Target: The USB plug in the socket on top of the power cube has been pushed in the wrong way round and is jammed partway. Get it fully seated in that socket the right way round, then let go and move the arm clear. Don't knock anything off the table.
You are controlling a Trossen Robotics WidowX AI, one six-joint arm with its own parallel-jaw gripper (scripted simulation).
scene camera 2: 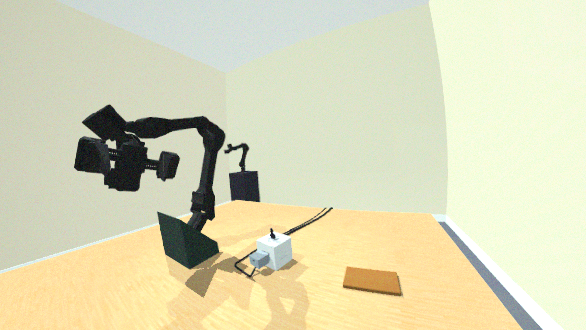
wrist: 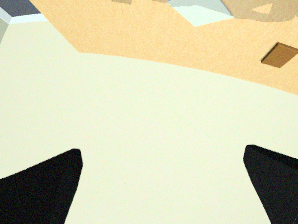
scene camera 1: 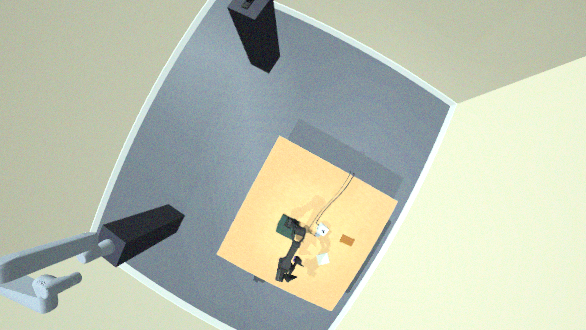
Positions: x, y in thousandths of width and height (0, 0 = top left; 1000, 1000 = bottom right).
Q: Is my gripper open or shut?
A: Open.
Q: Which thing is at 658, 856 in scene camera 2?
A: A flat brown pad.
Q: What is my gripper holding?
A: Nothing.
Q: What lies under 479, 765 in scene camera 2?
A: A white power cube.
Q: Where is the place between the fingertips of my gripper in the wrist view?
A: At 559, 703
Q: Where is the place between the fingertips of my gripper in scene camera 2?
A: At 238, 538
